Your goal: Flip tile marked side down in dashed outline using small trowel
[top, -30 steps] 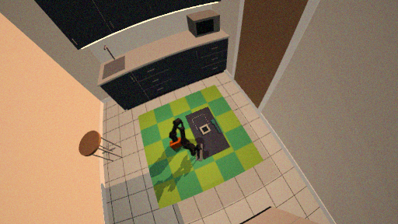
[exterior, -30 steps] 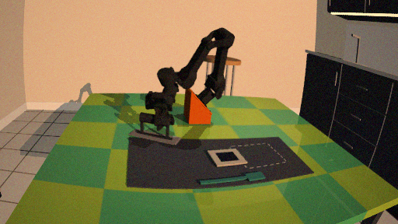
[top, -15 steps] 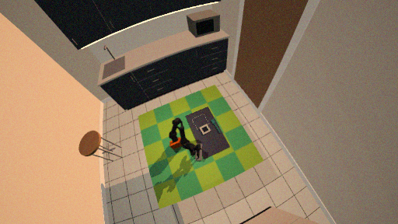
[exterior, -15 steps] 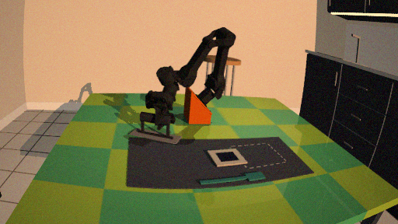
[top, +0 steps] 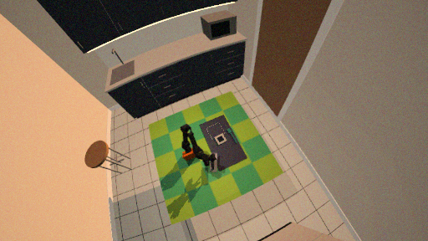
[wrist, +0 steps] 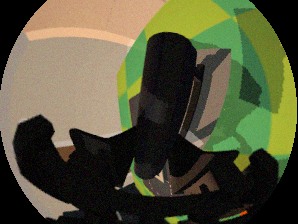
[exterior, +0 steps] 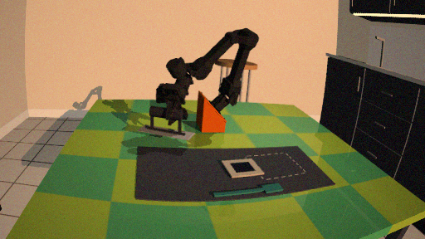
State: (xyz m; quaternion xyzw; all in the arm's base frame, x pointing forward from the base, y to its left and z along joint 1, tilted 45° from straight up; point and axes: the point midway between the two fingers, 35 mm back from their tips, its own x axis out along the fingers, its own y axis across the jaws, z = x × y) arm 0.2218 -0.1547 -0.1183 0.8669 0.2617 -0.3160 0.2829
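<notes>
Now: the tile 15 cm ahead of my gripper tip, 23 cm to the left of it and 10 cm below it. From my gripper tip the other things lie so: dark mat (16 cm ahead, 21 cm to the left, 12 cm below); then teal trowel (29 cm ahead, 24 cm to the left, 10 cm below).
</notes>
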